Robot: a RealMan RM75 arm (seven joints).
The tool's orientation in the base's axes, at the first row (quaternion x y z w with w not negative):
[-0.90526, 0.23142, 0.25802, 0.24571]
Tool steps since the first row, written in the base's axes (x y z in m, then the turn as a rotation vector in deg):
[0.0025, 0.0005, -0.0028, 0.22, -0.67, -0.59]
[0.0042, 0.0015, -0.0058, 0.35, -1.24, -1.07]
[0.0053, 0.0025, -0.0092, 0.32, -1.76, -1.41]
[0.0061, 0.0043, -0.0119, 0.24, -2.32, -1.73]
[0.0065, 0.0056, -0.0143, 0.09, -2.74, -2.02]
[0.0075, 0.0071, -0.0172, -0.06, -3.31, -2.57]
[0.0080, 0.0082, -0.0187, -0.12, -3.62, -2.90]
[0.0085, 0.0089, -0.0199, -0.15, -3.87, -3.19]
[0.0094, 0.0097, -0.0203, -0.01, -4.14, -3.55]
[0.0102, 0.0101, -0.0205, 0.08, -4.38, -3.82]
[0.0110, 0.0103, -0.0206, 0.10, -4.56, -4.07]
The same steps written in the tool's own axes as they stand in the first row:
[0.0034, -0.0008, 0.0015, 0.71, 0.59, -0.02]
[0.0061, -0.0016, 0.0037, 1.25, 1.11, -0.03]
[0.0086, -0.0018, 0.0064, 1.58, 1.64, -0.05]
[0.0103, -0.0028, 0.0091, 1.87, 2.22, -0.10]
[0.0116, -0.0032, 0.0115, 2.04, 2.72, -0.07]
[0.0136, -0.0040, 0.0142, 2.41, 3.42, 0.07]
[0.0145, -0.0046, 0.0158, 2.65, 3.80, 0.16]
[0.0154, -0.0050, 0.0169, 2.87, 4.11, 0.25]
[0.0161, -0.0060, 0.0173, 3.26, 4.36, 0.32]
[0.0167, -0.0067, 0.0174, 3.56, 4.58, 0.35]
[0.0173, -0.0073, 0.0173, 3.77, 4.79, 0.43]

